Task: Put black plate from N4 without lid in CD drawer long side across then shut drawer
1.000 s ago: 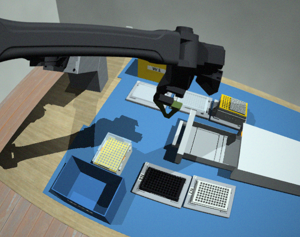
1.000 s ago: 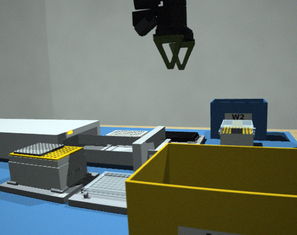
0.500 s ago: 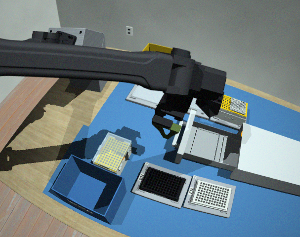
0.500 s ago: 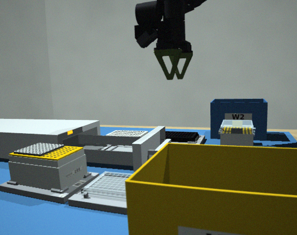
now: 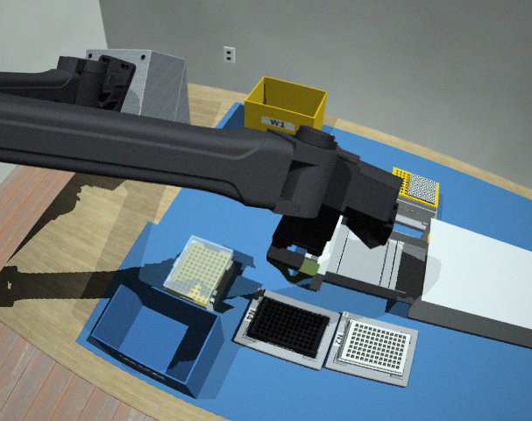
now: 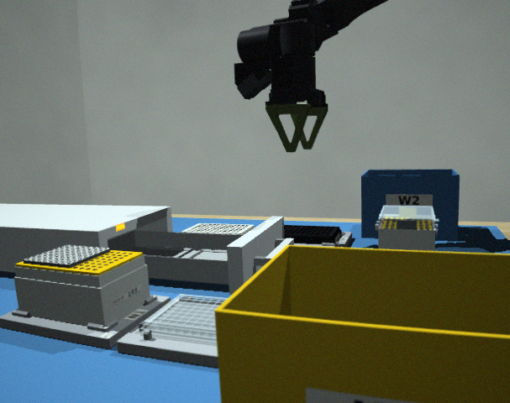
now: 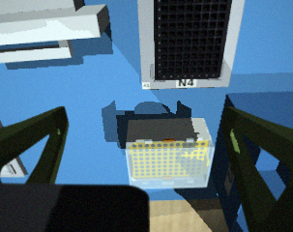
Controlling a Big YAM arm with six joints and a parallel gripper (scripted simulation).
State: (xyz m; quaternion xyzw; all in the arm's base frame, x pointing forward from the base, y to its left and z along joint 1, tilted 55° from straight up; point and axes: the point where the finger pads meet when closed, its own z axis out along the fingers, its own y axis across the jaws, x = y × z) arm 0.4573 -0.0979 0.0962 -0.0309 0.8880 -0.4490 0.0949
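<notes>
Now: the black plate 10 mm ahead of my hand, 50 mm to the right of it and 160 mm below it. From my hand the other things lie so: white plate (180 mm ahead, 40 mm to the right, 160 mm below); then work nest N4 (10 mm ahead, 50 mm to the right, 180 mm below); then cooler drawer (140 mm ahead, 140 mm to the left, 160 mm below).
</notes>
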